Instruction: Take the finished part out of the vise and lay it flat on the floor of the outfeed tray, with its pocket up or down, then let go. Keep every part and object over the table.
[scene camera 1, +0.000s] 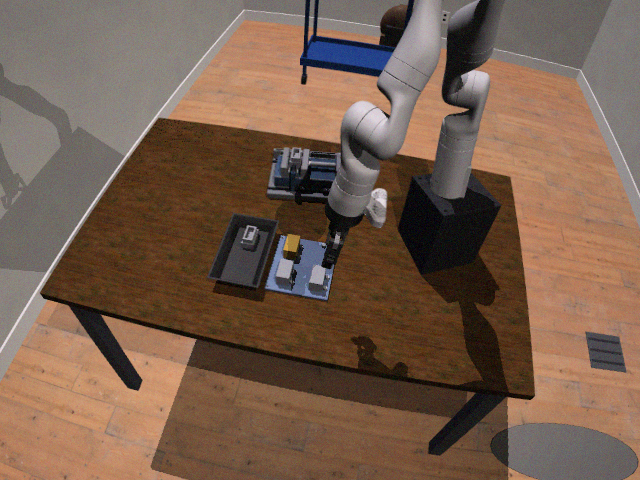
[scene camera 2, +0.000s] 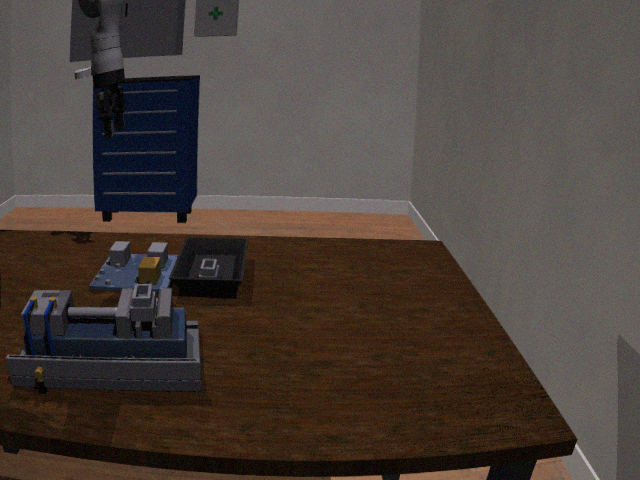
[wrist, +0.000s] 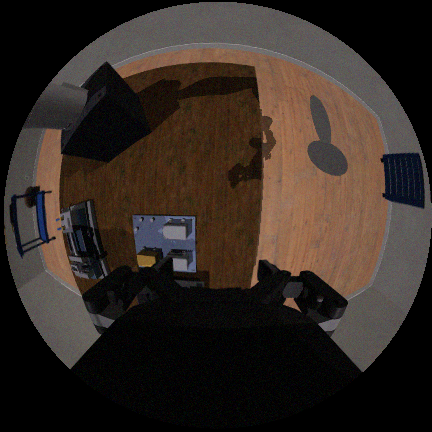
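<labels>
There's a vise cylinder head (scene camera 2: 58, 322) and a blue plate (scene camera 2: 124, 277), and the spots on those are 0.37 m apart. The vise cylinder head is 0.87 m from the lens, which makes it the nearest to the lens of the things named here. The blue plate is 1.21 m from the lens, and my gripper (scene camera 2: 115, 133) is 1.33 m from the lens.
</labels>
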